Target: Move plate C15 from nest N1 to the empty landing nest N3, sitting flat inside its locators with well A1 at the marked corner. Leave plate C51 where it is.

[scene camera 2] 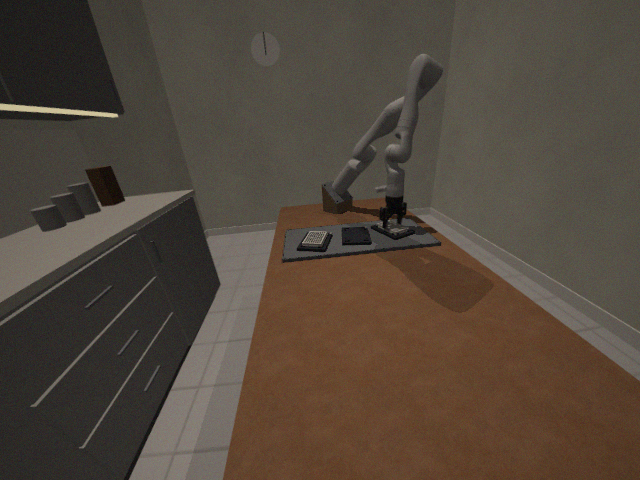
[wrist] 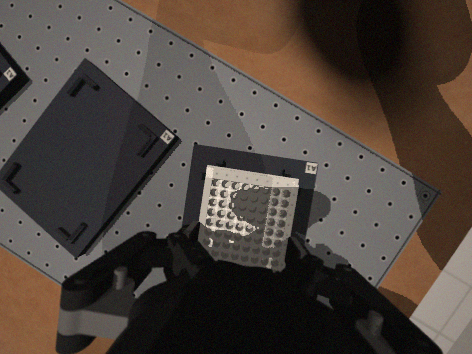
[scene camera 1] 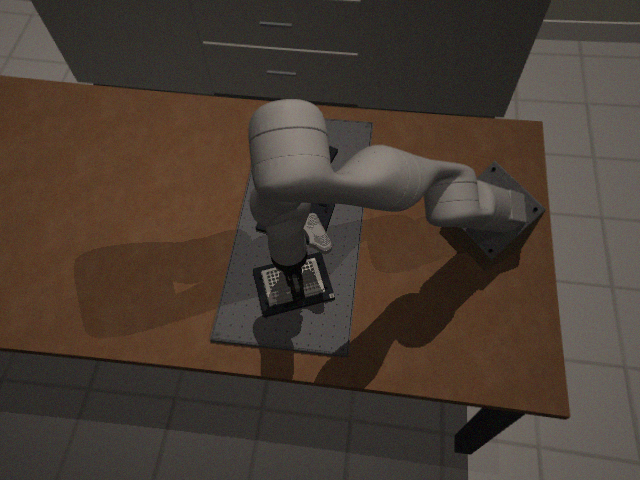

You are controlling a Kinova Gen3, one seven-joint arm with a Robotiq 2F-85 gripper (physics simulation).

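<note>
Plate C15 [scene camera 1: 313, 274] [wrist: 220, 200], a pale well plate, lies in the dark nest N1 [scene camera 1: 261, 294] [wrist: 304, 200], whose A1 tag [wrist: 311, 167] is at one corner. My gripper [scene camera 1: 295, 293] [scene camera 2: 391, 224] [wrist: 242, 238] reaches down over it and is shut on its two sides, fingers wide; the near end of the plate is hidden by the gripper. The empty nest N3 [scene camera 2: 355, 236] [wrist: 85, 160] has raised corner locators and its own A1 tag [wrist: 167, 136]. Plate C51 [scene camera 2: 315, 238] sits in the third nest. No plate lettering is readable.
The nests stand on a grey perforated board [scene camera 1: 320, 330] [scene camera 2: 289, 254] [wrist: 360, 200] on the brown table [scene camera 1: 129, 155] [scene camera 2: 361, 335]. N3 lies between the two plates' nests. The arm base [scene camera 1: 496, 242] [scene camera 2: 337, 198] stands beside the board. A corner of the third nest [wrist: 15, 86] shows in the wrist view.
</note>
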